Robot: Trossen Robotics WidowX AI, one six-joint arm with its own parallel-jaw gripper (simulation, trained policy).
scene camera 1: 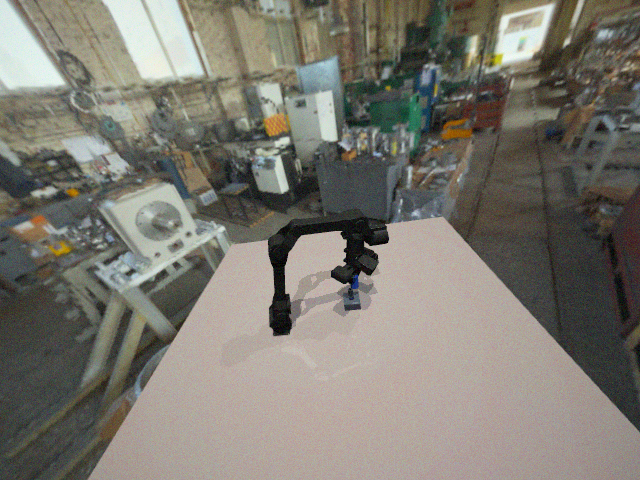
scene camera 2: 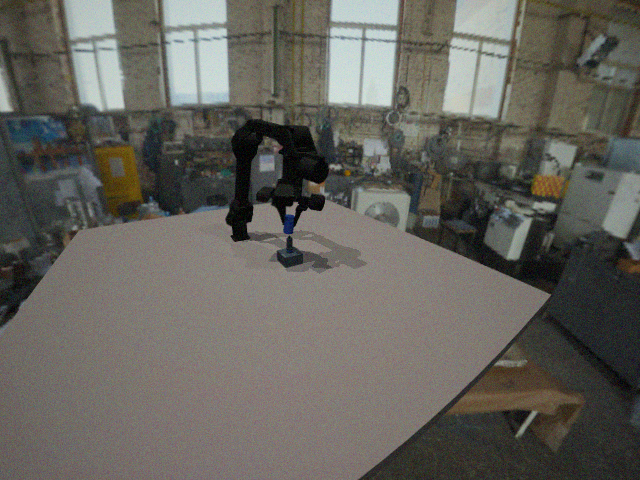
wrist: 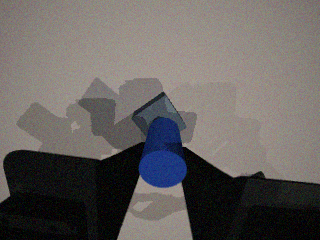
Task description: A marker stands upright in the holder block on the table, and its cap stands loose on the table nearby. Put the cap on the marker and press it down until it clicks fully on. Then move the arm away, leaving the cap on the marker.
The pictures show: the gripper and a blue cap.
The gripper is seen too in scene camera 1 and in the wrist view.
